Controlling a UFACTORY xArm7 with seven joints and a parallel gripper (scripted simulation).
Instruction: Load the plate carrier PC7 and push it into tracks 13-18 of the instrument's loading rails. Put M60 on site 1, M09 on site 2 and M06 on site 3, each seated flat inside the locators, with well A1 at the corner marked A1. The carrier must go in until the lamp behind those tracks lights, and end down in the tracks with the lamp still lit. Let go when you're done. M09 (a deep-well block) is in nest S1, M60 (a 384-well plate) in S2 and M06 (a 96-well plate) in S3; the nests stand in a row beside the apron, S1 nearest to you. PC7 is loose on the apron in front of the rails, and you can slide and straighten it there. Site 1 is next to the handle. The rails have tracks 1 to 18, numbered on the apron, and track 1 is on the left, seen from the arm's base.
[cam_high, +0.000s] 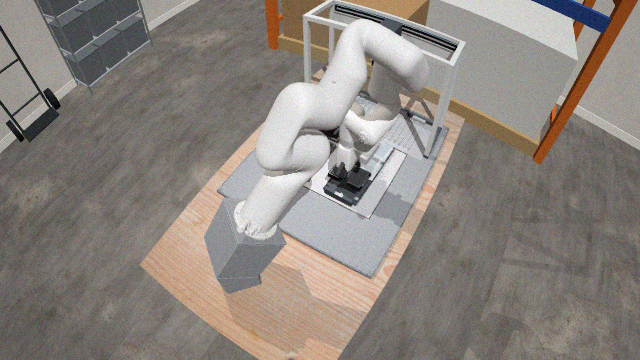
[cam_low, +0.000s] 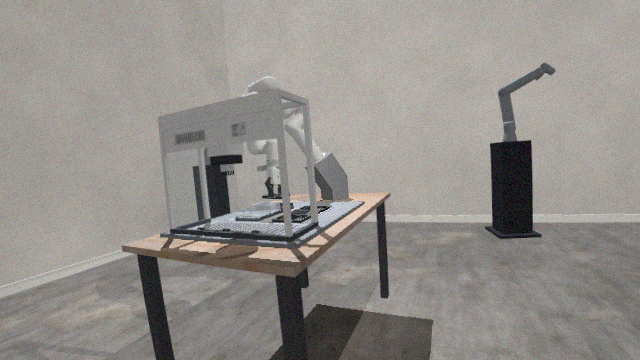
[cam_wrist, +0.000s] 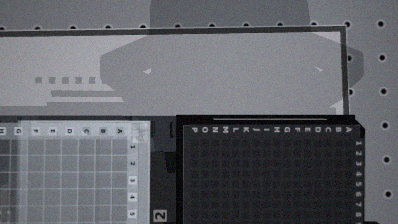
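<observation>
My gripper is now 110 mm short of the white apron, 90 mm above it and 60 mm to the right of it. Round my hand: dark plate carrier PC7: 100 mm ahead, 70 mm below, 20 mm to the right; 96-well plate M06: 100 mm ahead, 60 mm below, 20 mm to the right; deep-well block M09: 10 mm below.
</observation>
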